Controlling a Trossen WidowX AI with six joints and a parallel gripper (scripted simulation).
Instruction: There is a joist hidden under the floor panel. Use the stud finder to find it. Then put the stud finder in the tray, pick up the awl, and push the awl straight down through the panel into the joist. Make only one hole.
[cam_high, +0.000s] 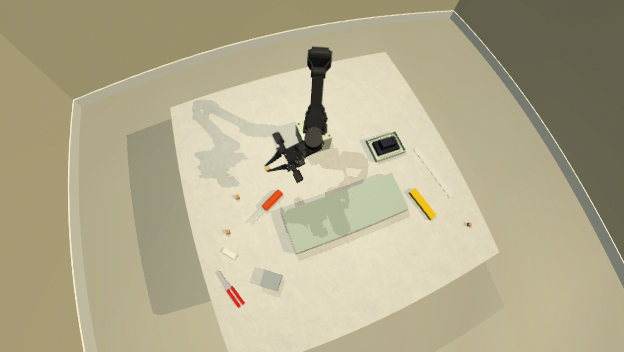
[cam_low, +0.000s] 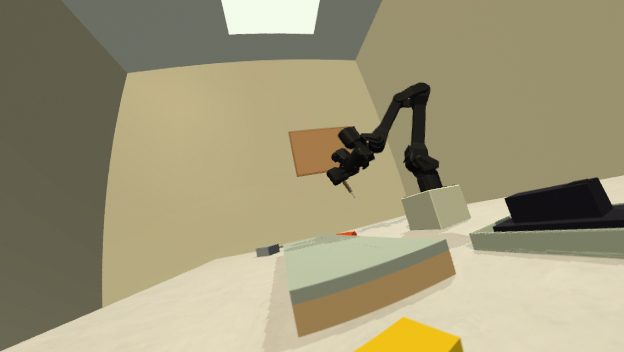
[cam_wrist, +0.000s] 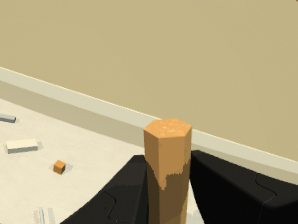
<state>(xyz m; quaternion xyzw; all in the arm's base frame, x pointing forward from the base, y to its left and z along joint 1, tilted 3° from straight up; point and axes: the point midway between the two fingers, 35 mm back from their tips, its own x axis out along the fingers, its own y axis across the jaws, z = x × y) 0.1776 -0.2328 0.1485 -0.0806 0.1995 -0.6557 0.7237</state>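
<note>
The brown stick lies 20 mm behind my gripper tip, 10 mm to the left of it and 50 mm below it. From my gripper tip the other things lie so: white block 190 mm ahead, 260 mm to the right, 240 mm below; then orange-handled tool 70 mm ahead, 70 mm to the right, 240 mm below; then grey block 350 mm ahead, 130 mm to the right, 230 mm below.
</note>
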